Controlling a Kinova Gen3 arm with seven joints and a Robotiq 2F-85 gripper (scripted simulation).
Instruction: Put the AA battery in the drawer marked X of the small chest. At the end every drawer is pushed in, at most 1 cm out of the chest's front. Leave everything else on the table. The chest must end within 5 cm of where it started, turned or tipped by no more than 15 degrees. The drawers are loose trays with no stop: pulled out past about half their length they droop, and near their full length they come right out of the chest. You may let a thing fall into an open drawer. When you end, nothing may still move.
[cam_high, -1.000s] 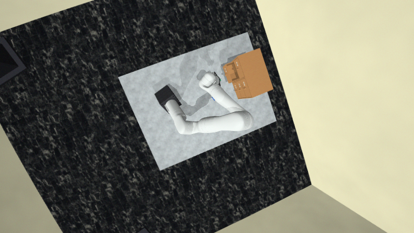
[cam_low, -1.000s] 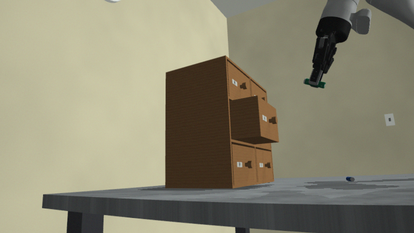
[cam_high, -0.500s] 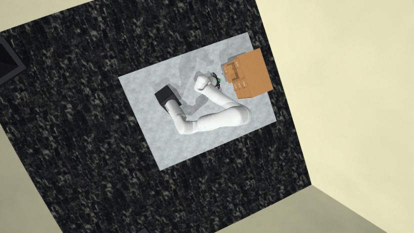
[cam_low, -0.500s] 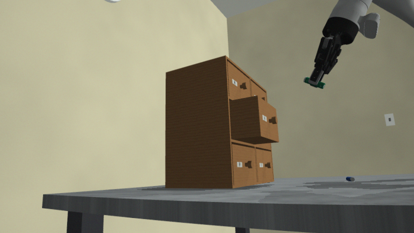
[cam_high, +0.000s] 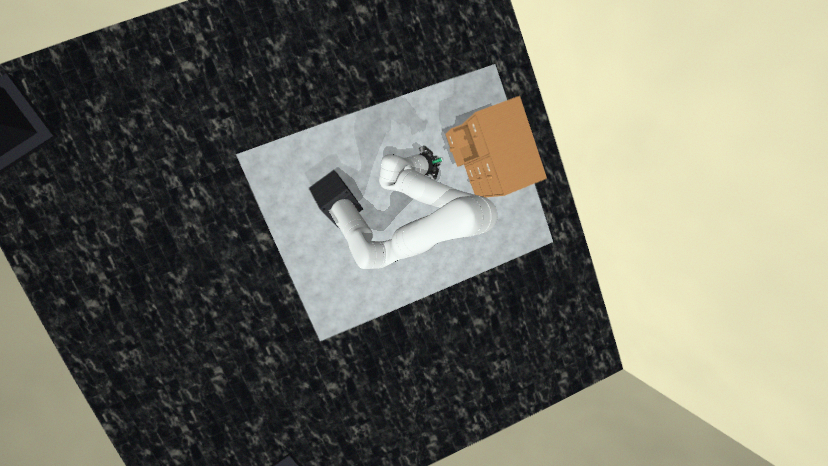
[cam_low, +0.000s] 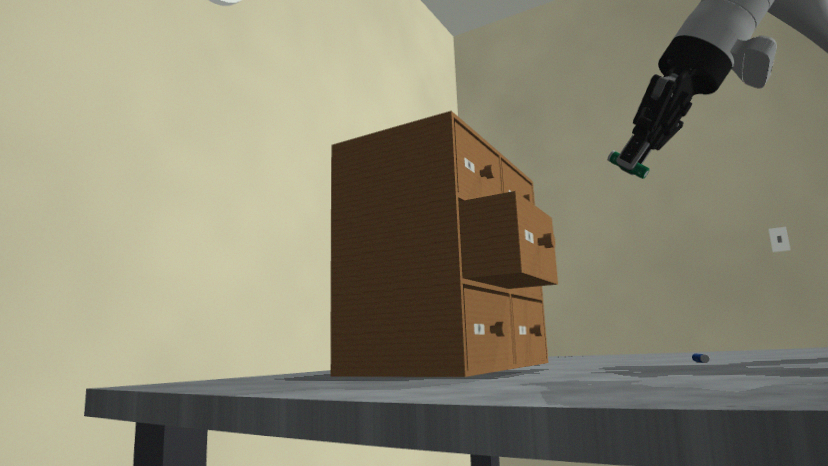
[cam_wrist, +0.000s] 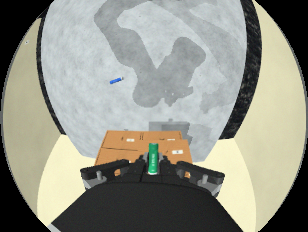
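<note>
My hand is 10 mm short of the green AA battery and 10 mm above it. Round my hand: blue AA battery 240 mm below, 110 mm to the right, 60 mm behind.
</note>
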